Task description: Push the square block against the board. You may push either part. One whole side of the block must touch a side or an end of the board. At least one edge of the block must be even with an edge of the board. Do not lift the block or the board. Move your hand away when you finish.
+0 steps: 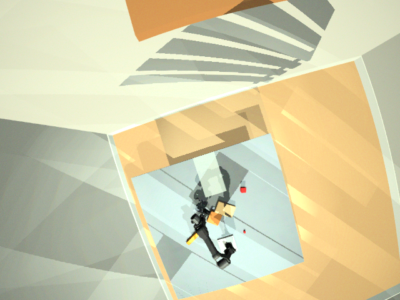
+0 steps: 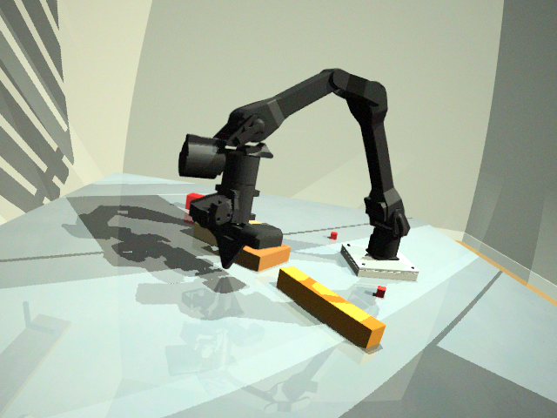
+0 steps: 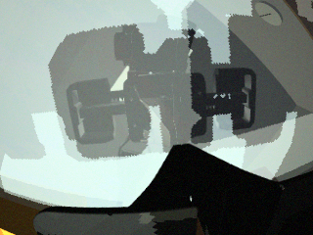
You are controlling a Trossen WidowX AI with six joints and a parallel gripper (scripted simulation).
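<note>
The orange square block lies 6 cm behind my gripper tip, 9 cm to the right of it and 1 cm above it. From my gripper tip the other things lie so: flat pale block 3 cm behind, 21 cm to the right, 1 cm above; then red cube 7 cm ahead, 42 cm to the right, 1 cm above; then long orange board 15 cm behind, 12 cm to the left, 1 cm above.
</note>
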